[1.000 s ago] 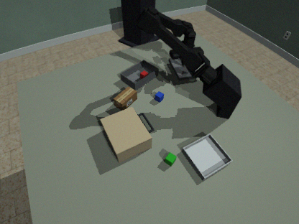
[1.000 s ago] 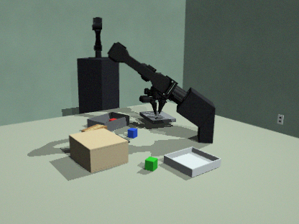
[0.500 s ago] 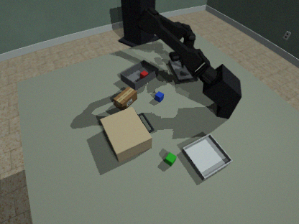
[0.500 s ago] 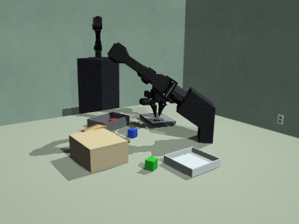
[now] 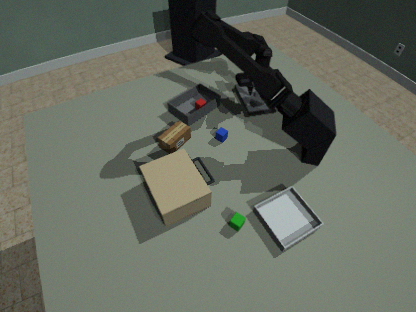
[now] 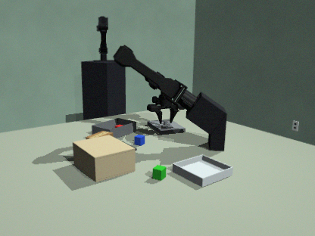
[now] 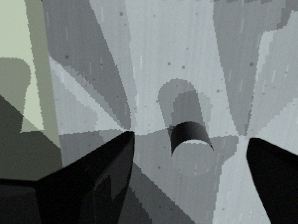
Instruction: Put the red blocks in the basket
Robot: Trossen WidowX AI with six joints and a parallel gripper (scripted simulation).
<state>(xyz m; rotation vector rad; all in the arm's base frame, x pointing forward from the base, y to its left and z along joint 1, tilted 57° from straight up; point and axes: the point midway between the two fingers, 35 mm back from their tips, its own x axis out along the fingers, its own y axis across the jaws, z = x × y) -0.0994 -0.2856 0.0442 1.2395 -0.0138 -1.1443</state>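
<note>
Right now my hand is 40 mm above the knobbed lid. From my hand the other things lie so: blue block 280 mm ahead, 10 mm to the left, 40 mm below; then brown box 400 mm ahead, 110 mm to the right, 20 mm below; then shallow tray 430 mm ahead, 350 mm to the left, 50 mm below.
</note>
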